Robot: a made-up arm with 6 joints.
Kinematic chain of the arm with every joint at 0, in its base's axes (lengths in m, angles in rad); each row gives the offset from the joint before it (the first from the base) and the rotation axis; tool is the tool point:
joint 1: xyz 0 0 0.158 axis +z
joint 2: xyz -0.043 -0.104 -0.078 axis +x
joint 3: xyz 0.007 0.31 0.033 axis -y
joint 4: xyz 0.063 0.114 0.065 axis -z
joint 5: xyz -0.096 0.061 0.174 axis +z
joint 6: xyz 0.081 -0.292 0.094 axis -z
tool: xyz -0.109 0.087 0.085
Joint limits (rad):
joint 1: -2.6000..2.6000
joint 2: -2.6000..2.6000
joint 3: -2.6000..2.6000
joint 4: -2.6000..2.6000
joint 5: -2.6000..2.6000
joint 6: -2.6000..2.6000
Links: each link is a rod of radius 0.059 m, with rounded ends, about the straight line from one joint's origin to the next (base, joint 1, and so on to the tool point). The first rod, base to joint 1, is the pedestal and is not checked.
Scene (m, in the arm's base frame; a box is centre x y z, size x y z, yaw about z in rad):
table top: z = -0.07
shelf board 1: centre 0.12 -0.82 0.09 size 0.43 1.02 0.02 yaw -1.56
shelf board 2: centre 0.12 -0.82 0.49 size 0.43 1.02 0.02 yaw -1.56
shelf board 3: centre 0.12 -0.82 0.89 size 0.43 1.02 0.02 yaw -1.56
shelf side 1: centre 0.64 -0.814 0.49 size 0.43 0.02 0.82 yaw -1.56
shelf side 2: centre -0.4 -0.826 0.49 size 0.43 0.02 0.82 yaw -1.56
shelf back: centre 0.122 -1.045 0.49 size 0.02 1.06 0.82 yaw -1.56
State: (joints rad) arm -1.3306 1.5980 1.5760 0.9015 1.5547 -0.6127
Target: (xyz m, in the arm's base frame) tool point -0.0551 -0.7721 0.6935
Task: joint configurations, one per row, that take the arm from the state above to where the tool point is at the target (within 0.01 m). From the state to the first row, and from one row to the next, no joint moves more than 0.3 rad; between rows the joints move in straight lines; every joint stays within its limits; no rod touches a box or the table.
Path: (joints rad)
1: -1.0761 1.4882 1.4030 0.8884 1.6532 -0.7210
2: -0.8215 1.3785 1.2300 0.8753 1.7516 -0.8292
3: -0.5670 1.2687 1.0570 0.8623 1.8501 -0.9375
4: -0.3124 1.1589 0.8841 0.8492 1.9485 -1.0458
5: -0.0579 1.0492 0.7111 0.8361 2.0470 -1.1540
6: -0.0392 1.2664 0.7207 0.7287 2.2293 -1.2449
7: -0.0206 1.4837 0.7303 0.6214 2.4117 -1.3358
8: -0.0019 1.7010 0.7399 0.5140 2.5940 -1.4267

